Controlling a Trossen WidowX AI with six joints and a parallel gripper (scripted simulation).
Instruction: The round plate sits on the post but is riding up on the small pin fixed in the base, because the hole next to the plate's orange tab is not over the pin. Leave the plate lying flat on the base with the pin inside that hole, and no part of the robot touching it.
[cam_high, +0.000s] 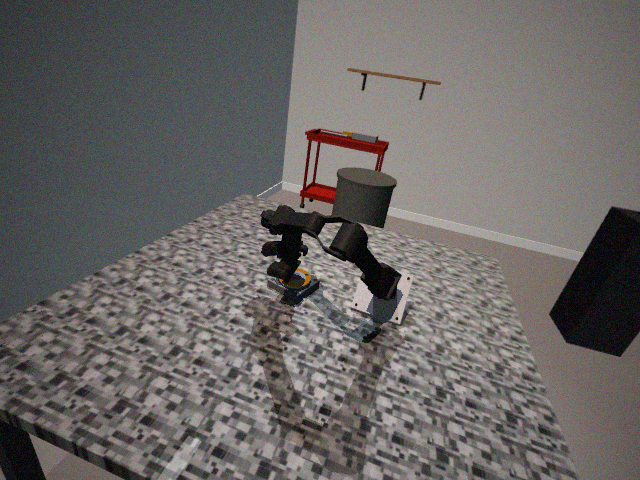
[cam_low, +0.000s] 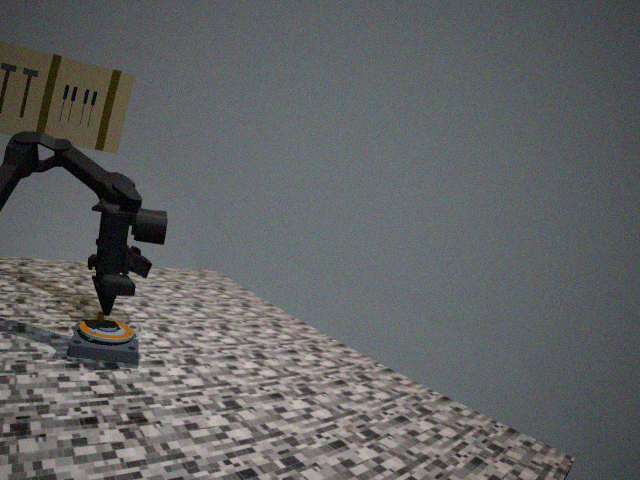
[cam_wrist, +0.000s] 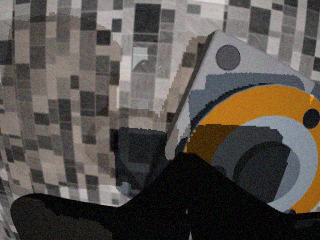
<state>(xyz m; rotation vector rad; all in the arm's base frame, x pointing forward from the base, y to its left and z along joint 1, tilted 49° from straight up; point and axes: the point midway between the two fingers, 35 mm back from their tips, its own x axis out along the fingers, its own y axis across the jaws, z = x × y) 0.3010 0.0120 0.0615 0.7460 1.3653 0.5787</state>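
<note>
Now: gripper tip 1 cm past the round plate and 3 cm to the left of it. The rest, counted from my gripper tip: square grey base (1 cm behind, 5 cm to the right, 2 cm below).
</note>
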